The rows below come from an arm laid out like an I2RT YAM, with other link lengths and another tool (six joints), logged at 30 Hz.
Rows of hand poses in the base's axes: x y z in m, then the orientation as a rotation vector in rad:
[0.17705, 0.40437, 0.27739, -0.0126, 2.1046, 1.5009]
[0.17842, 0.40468, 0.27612, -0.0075, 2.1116, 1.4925]
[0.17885, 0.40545, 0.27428, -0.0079, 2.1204, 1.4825]
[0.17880, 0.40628, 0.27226, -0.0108, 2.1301, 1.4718]
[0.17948, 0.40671, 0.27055, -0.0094, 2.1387, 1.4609]
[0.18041, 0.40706, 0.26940, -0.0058, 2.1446, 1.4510]
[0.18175, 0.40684, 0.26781, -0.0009, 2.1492, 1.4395]
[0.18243, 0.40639, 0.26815, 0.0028, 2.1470, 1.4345]
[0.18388, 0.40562, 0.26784, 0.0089, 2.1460, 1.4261]
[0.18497, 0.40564, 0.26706, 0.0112, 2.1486, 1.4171]
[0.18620, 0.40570, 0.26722, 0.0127, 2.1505, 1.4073]
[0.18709, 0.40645, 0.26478, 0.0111, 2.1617, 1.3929]
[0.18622, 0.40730, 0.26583, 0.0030, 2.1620, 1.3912]
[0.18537, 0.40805, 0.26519, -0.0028, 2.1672, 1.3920]
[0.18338, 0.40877, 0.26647, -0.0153, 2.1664, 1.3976]
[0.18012, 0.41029, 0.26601, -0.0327, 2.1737, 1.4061]
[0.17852, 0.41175, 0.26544, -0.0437, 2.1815, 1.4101]
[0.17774, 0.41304, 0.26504, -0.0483, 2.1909, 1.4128]
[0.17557, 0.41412, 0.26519, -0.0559, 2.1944, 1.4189]
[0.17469, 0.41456, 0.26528, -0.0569, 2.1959, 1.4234]
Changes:
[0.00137, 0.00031, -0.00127, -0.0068, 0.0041, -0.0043]
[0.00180, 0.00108, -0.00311, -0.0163, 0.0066, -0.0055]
[0.00175, 0.00191, -0.00513, -0.0272, 0.0085, -0.0052]
[0.00243, 0.00234, -0.00684, -0.0368, 0.0114, -0.0078]
[0.00336, 0.00269, -0.00799, -0.0443, 0.0136, -0.0123]
[0.00470, 0.00247, -0.00958, -0.0519, 0.0149, -0.0187]
[0.00538, 0.00202, -0.00924, -0.0532, 0.0130, -0.0240]
[0.00683, 0.00125, -0.00955, -0.0565, 0.0118, -0.0319]
[0.00792, 0.00127, -0.01033, -0.0624, 0.0114, -0.0364]
[0.00915, 0.00133, -0.01017, -0.0686, 0.0100, -0.0410]
[0.01004, 0.00208, -0.01261, -0.0820, 0.0126, -0.0424]
[0.00917, 0.00293, -0.01156, -0.0848, 0.0088, -0.0383]
[0.00832, 0.00368, -0.01220, -0.0876, 0.0105, -0.0325]
[0.00633, 0.00440, -0.01092, -0.0865, 0.0067, -0.0230]
[0.00307, 0.00592, -0.01138, -0.0880, 0.0081, -0.0060]
[0.00147, 0.00738, -0.01195, -0.0910, 0.0109, 0.0053]
[0.00069, 0.00867, -0.01235, -0.0941, 0.0170, 0.0128]
[-0.00148, 0.00975, -0.01220, -0.0934, 0.0188, 0.0214]
[-0.00236, 0.01019, -0.01211, -0.0915, 0.0211, 0.0246]

